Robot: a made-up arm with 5 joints. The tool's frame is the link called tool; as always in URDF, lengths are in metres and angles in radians. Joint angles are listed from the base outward.
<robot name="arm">
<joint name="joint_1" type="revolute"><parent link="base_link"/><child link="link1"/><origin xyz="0.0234 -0.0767 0.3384" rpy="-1.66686 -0.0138 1.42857"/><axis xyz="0 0 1"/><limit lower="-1.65" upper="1.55"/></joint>
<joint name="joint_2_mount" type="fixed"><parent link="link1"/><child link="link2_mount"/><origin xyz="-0.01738 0.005 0.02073" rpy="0 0 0"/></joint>
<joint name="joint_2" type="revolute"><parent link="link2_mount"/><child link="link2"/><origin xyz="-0.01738 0.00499 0.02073" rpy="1.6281 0.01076 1.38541"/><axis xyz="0 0 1"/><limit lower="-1.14" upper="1.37"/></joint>
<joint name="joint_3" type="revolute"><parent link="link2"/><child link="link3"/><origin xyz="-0.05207 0.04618 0.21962" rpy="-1.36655 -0.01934 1.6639"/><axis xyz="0 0 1"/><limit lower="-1.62" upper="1.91"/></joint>
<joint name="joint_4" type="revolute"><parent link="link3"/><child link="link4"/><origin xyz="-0.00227 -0.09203 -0.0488" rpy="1.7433 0.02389 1.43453"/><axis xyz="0 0 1"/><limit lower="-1.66" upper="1.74"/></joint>
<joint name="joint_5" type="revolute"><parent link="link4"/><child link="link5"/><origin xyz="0.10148 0.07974 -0.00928" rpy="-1.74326 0.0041 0.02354"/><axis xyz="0 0 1"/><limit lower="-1.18" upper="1.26"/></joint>
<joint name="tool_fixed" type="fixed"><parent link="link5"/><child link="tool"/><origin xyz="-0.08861 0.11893 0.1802" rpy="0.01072 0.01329 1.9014"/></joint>
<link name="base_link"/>
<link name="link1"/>
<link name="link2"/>
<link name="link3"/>
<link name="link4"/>
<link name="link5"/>
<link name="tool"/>
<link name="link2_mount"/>
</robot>
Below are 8 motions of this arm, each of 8 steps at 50 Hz.
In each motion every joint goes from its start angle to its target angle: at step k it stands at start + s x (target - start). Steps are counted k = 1, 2, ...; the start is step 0. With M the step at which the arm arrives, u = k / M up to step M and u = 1 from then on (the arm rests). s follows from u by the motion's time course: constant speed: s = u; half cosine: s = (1 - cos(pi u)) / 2; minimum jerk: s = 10 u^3 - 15 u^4 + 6 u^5.
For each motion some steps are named. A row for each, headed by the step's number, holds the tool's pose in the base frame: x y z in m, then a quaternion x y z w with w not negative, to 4 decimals.
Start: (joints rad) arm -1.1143 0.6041 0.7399 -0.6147 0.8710
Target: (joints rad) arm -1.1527 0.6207 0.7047 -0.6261 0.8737
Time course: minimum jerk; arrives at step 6
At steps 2, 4, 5, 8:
2: 0.0669 -0.2350 0.5880 0.6790 -0.3086 0.6388 0.1890
4: 0.0688 -0.2395 0.5827 0.6870 -0.3106 0.6307 0.1836
5: 0.0693 -0.2408 0.5811 0.6894 -0.3112 0.6283 0.1820
8: 0.0694 -0.2410 0.5808 0.6899 -0.3113 0.6278 0.1817

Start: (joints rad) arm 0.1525 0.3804 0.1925 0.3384 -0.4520
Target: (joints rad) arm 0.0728 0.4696 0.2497 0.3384 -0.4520
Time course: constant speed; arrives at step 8
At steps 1, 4, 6, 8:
1: 0.2027 0.2073 0.5487 -0.2197 0.1936 -0.1041 0.9505
4: 0.2058 0.2037 0.5530 -0.2024 0.2072 -0.0846 0.9534
6: 0.2077 0.2013 0.5558 -0.1907 0.2159 -0.0714 0.9549
8: 0.2095 0.1989 0.5586 -0.1789 0.2244 -0.0580 0.9562

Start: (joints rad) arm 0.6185 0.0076 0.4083 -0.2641 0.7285
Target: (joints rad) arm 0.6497 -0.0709 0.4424 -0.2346 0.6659
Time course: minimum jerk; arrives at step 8
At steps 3, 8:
3: 0.0107 0.2986 0.4278 -0.1274 0.1467 0.5075 0.8395
8: 0.0030 0.3059 0.4126 -0.1648 0.1397 0.4988 0.8394

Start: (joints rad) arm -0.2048 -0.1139 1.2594 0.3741 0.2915
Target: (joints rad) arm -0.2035 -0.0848 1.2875 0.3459 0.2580
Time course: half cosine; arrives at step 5
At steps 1, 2, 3, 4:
1: -0.1754 0.2337 0.6438 -0.1570 -0.1261 0.6382 0.7431
2: -0.1733 0.2314 0.6459 -0.1508 -0.1250 0.6403 0.7427
3: -0.1705 0.2285 0.6485 -0.1432 -0.1236 0.6428 0.7423
4: -0.1683 0.2262 0.6505 -0.1370 -0.1224 0.6448 0.7419

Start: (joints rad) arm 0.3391 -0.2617 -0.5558 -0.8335 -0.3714
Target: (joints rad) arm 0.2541 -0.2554 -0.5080 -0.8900 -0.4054
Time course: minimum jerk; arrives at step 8
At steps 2, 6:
2: -0.0706 -0.0244 0.4878 0.2389 -0.3188 -0.2858 0.8716
6: -0.0654 -0.0455 0.4817 0.2926 -0.3042 -0.2794 0.8624

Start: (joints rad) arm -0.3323 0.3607 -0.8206 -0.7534 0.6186
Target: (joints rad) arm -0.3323 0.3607 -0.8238 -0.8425 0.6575
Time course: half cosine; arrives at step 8
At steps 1, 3, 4, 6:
1: 0.0010 -0.0539 0.6156 0.3736 -0.1489 -0.0395 0.9147
3: -0.0044 -0.0547 0.6136 0.3781 -0.1608 -0.0356 0.9110
4: -0.0082 -0.0553 0.6121 0.3811 -0.1692 -0.0328 0.9083
6: -0.0152 -0.0562 0.6091 0.3864 -0.1848 -0.0278 0.9032

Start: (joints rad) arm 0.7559 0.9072 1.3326 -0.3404 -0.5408
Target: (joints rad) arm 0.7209 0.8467 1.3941 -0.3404 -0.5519
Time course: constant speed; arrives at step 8
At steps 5, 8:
5: 0.2432 0.1895 0.2437 0.1099 0.5771 0.1826 0.7884
8: 0.2405 0.1964 0.2507 0.1111 0.5707 0.1987 0.7890

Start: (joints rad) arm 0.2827 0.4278 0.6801 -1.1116 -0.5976
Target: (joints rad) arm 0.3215 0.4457 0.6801 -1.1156 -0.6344
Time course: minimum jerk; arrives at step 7
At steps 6, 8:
6: 0.1892 0.0133 0.2894 0.4155 0.3740 -0.0362 0.8284
8: 0.1892 0.0131 0.2891 0.4151 0.3743 -0.0369 0.8284

